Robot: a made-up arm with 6 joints.
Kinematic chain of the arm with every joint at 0, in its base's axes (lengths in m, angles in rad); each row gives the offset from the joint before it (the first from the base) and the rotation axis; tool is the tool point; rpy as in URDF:
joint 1: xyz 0 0 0.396 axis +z
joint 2: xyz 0 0 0 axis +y
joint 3: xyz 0.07 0 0.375 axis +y
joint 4: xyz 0.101 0 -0.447 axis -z
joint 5: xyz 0 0 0 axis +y
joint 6: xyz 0.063 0 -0.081 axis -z
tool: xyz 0 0 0 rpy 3.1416 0 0
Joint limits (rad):
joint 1: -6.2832..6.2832
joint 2: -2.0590..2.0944
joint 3: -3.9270..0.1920
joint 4: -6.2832..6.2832
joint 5: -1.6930..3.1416
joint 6: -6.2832..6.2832
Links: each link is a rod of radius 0.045 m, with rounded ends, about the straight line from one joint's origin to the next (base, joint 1, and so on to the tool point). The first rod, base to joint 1, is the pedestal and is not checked.
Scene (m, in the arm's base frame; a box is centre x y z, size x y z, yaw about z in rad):
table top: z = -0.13
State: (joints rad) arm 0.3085 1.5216 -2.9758 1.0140 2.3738 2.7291
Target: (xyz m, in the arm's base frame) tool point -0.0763 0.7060 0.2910
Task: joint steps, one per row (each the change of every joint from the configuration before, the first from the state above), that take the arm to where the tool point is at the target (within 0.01 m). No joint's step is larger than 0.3 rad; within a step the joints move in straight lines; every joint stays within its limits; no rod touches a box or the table.
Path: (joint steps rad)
1: 0.2522 0.0857 -0.1275 0.0203 0.0870 0.0000
2: 0.2522 0.0858 -0.1276 0.0202 0.0871 0.0000
3: 0.2522 0.0857 -0.1275 0.0203 0.0870 0.0000
4: 0.2522 0.0858 -0.1275 0.0203 0.0870 0.0000
5: 0.2522 0.0857 -0.1276 0.0202 0.0870 0.0000

